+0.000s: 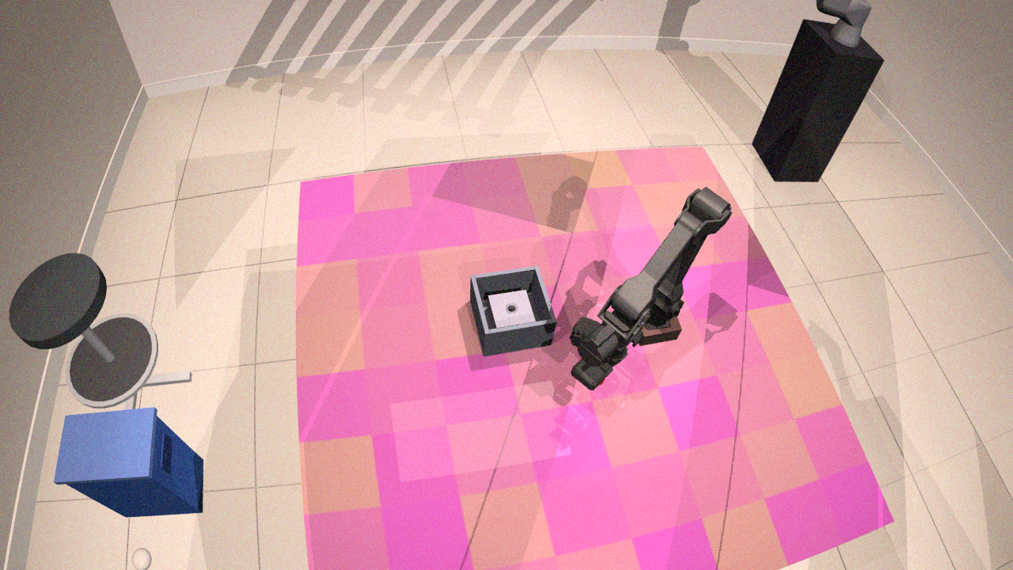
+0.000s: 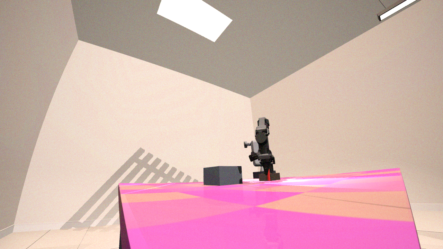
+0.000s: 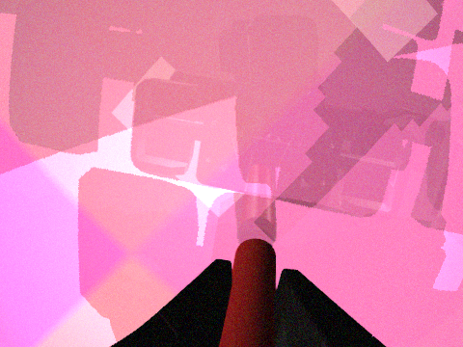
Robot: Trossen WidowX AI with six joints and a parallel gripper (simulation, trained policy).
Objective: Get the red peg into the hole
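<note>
The grey box lies 18 cm to the right of my gripper tip, 17 cm ahead of it and 1 cm below it. The rest, counted from my gripper tip: red peg (1 cm to the left, 1 cm behind, 1 cm above).
</note>
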